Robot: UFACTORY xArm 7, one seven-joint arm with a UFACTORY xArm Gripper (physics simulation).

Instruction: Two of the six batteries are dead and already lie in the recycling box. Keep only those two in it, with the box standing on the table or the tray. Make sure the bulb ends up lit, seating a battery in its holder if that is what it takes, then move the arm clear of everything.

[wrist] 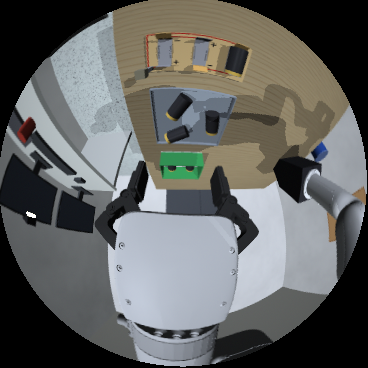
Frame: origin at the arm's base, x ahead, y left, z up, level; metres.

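Where they show: gripper, fingertip midpoint: [179,169]; arm's base at its link origin: [311,183].
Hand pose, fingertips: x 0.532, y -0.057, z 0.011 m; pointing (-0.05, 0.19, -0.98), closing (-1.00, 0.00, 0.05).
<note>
Things, the pixels of their top centre, and the offset from my fingertips. "spot": a spot on its surface instead. Level surfaces: height alone.
- green recycling box at its top centre: [180,172] dy +0.242, dx -0.016, dz -0.135 m
- grey-blue tray at a spot on its surface: [154,117] spot: dy +0.047, dx +0.065, dz -0.192 m
- circuit board at a spot on its surface: [183,56] spot: dy -0.116, dx +0.000, dz -0.185 m
- battery at its top centre: [239,62] dy -0.129, dx -0.095, dz -0.149 m
- left holder at a spot on its surface: [164,52] spot: dy -0.124, dx +0.035, dz -0.183 m
- middle holder at a spot on its surface: [201,52] spot: dy -0.129, dx -0.032, dz -0.184 m
- small grey part at a spot on its surface: [142,74] spot: dy -0.091, dx +0.057, dz -0.103 m
- wooden table at its surface level: dz -0.195 m
My gripper [179,169] is open and empty. Its fingers appear to either side of the green recycling box [181,159]; their exact distance from it is hard to tell. The box stands upright near the table's edge, with two dark battery ends [172,168] [190,168] showing inside. Three black batteries with yellow ends [179,106] [212,123] [177,134] lie in the grey-blue tray [154,117]. On the circuit board [183,56], one battery [236,60] sits at the right holder. The left holder [164,52] and middle holder [201,52] look empty. I cannot make out the bulb or whether it is lit.
A small grey part [142,74] is at the board's near left corner. A black block-ended white arm [332,193] stands at the right, near a blue cylinder [319,151]. Monitors [27,190] and a red cylinder [27,129] are far left. The wooden table [285,65] lies beneath.
</note>
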